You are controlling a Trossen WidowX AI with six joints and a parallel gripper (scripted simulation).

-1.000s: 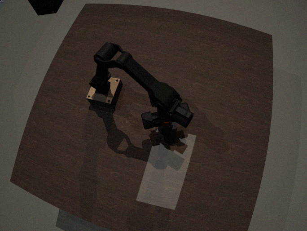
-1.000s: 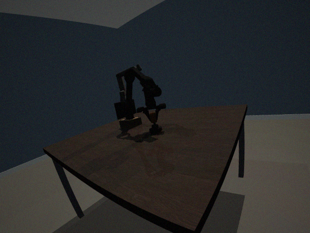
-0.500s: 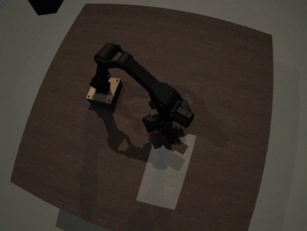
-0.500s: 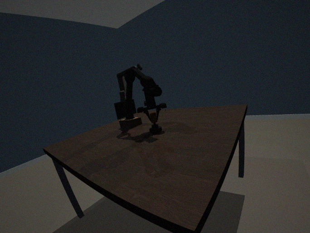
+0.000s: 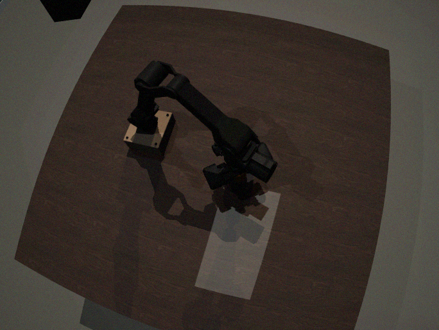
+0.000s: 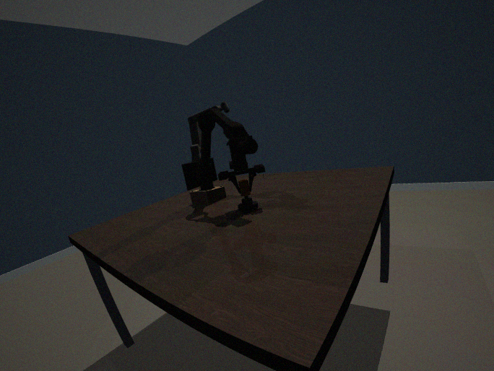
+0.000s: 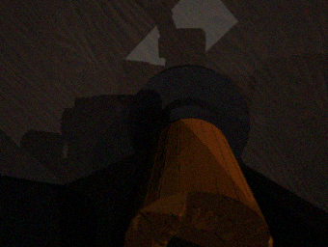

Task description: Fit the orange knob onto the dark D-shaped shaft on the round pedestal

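The orange knob is 20 mm above my gripper tip. Also, from my gripper tip: round pedestal (40 mm below).
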